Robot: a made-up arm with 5 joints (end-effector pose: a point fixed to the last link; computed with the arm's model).
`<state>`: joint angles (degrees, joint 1 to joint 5).
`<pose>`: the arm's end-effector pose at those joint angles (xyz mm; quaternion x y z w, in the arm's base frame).
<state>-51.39 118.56 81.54 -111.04 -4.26</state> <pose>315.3 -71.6 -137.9 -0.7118 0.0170 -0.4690 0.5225</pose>
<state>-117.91 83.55 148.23 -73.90 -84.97</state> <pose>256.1 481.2 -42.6 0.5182 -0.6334 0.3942 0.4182</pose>
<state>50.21 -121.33 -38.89 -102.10 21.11</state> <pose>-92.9 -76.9 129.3 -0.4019 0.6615 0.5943 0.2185</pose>
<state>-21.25 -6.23 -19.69 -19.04 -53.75</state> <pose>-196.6 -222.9 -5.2 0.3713 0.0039 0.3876 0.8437</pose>
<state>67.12 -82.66 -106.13 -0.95 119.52</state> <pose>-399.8 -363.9 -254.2 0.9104 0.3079 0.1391 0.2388</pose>
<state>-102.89 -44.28 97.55 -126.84 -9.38</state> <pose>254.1 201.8 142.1 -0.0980 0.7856 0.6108 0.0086</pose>
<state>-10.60 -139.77 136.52 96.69 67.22</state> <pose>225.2 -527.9 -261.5 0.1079 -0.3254 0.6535 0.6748</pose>
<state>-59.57 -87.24 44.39 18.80 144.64</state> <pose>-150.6 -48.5 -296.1 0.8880 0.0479 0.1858 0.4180</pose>
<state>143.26 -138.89 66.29 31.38 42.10</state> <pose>-189.1 199.9 -491.7 0.0826 -0.8206 0.0245 0.5650</pose>
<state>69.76 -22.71 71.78 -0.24 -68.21</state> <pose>115.4 46.9 374.4 0.4938 0.1585 -0.7688 0.3742</pose>
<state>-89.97 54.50 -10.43 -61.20 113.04</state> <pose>318.1 -221.3 35.5 0.0373 -0.6872 0.4965 0.5290</pose>
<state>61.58 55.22 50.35 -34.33 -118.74</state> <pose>-517.3 -124.8 294.2 -0.9963 0.0278 -0.0522 0.0618</pose>
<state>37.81 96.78 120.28 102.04 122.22</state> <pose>-102.0 -296.1 457.3 -0.6282 0.4083 0.5578 0.3571</pose>
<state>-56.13 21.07 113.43 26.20 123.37</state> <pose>156.3 208.1 504.3 0.6449 -0.0721 -0.7390 0.1812</pose>
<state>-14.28 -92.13 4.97 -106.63 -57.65</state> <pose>79.3 -121.0 171.6 -0.2395 0.7563 0.2545 0.5530</pose>
